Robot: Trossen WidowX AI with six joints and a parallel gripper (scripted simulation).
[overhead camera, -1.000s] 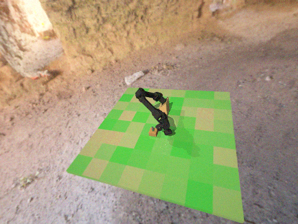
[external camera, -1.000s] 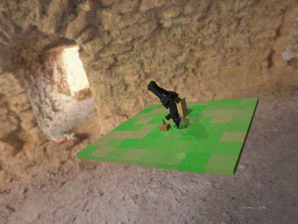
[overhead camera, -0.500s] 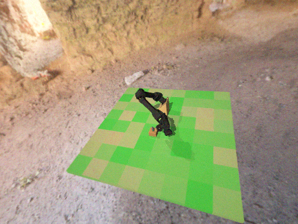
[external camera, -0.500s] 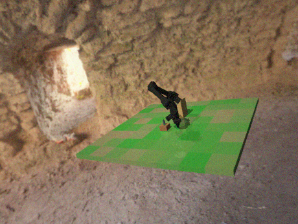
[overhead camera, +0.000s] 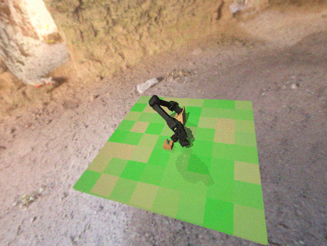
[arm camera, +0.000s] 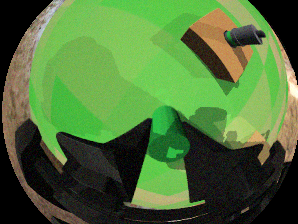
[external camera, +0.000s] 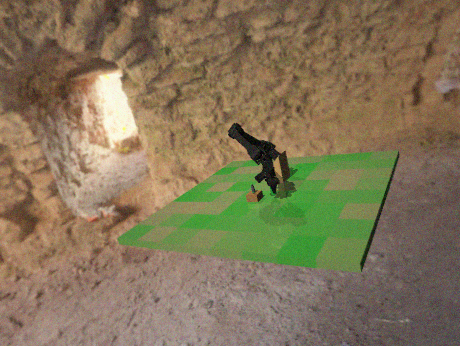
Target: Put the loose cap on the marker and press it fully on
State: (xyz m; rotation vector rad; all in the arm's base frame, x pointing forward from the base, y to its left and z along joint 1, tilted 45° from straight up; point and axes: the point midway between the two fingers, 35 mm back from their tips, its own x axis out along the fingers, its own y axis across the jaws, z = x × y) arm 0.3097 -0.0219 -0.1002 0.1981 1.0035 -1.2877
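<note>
Now: the holder block 12 cm to the right of my gripper tip and 2 cm below it. From my gripper tip the other things lie so: green cap 1 cm above.
</note>
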